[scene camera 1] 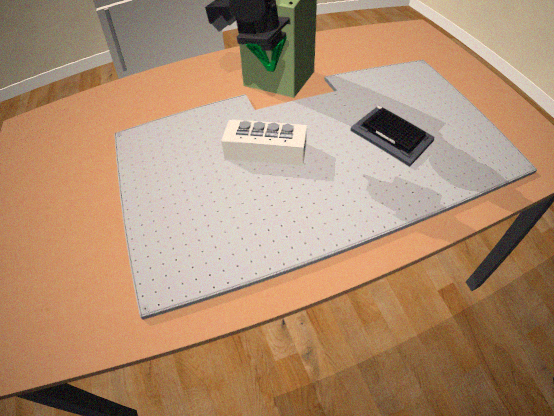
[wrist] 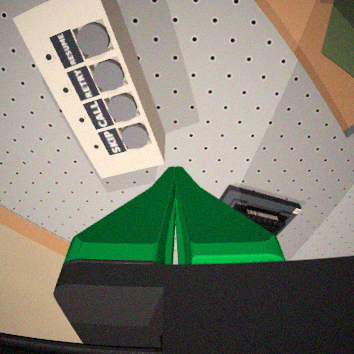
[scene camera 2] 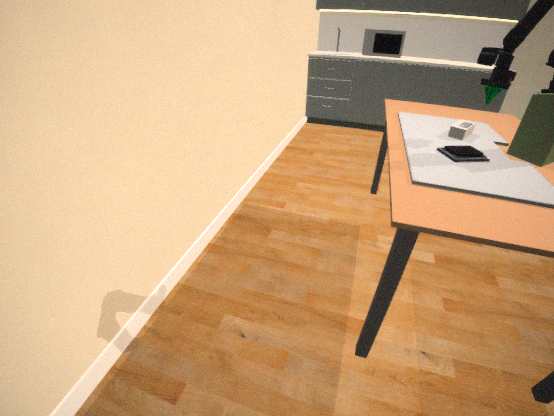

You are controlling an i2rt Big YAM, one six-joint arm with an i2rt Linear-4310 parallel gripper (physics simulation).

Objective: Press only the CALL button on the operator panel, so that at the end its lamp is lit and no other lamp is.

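Frame: origin at the arm's base, x ahead, y left, z up, level; centimetres.
Seen in the pictures: gripper, between the fingertips: (scene camera 1: 271, 70) (wrist: 174, 177) (scene camera 2: 486, 104).
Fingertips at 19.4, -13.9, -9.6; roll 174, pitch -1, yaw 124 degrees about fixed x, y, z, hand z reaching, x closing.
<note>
Pixels of each thing's top centre, then the offset from my fingertips to it, as dx, dy, dz. Level surfaces: height alone.
- operator panel, centre of its top: (wrist: 94, 99) (scene camera 1: 264, 131) (scene camera 2: 464, 123) +4.5, -4.8, -10.8
- CALL button, centre of its top: (wrist: 121, 108) (scene camera 1: 273, 126) +4.1, -2.5, -10.8
- RETRY button, centre of its top: (wrist: 107, 76) (scene camera 1: 258, 125) +2.1, -4.7, -10.8
- SKIP button, centre of its top: (wrist: 134, 137) (scene camera 1: 287, 127) +6.0, -0.2, -10.8
- RESUME button, centre of its top: (wrist: 91, 40) (scene camera 1: 244, 124) +0.2, -7.0, -10.8
- CALL lamp, centre of its top: (wrist: 81, 119) +7.0, -5.0, -11.1
- black tray-like device, centre of its top: (scene camera 1: 395, 127) (scene camera 2: 464, 149) +15.7, +22.6, -13.8
- grey perforated board, height of its surface: dz -16.4
- orange table, height of its surface: dz -17.7
The operator panel (scene camera 1: 263, 151) (scene camera 2: 459, 131) (wrist: 145, 169) is a cream box with a row of grey round buttons labelled RESUME, RETRY, CALL and SKIP in the wrist view. The CALL button (wrist: 122, 107) lies between the RETRY button (wrist: 109, 75) and the SKIP button (wrist: 135, 136); the RESUME button (wrist: 93, 39) is at the far end. The small lamp holes beside the labels, such as the CALL lamp (wrist: 82, 120), look dark. My gripper (scene camera 1: 271, 69) (scene camera 2: 489, 102) (wrist: 174, 177) is shut and empty, with green fingers. It hangs high, clear of the panel, behind it in scene camera 1.
A black tray-like device (scene camera 1: 392, 131) (scene camera 2: 462, 153) (wrist: 260, 204) lies beside the panel on the grey perforated board (scene camera 1: 210, 225) (scene camera 2: 430, 172) (wrist: 225, 100). A tall green block (scene camera 1: 302, 50) (scene camera 2: 531, 130) stands at the board's back edge, near the arm. The orange table (scene camera 1: 65, 200) (scene camera 2: 460, 215) extends around the board.
</note>
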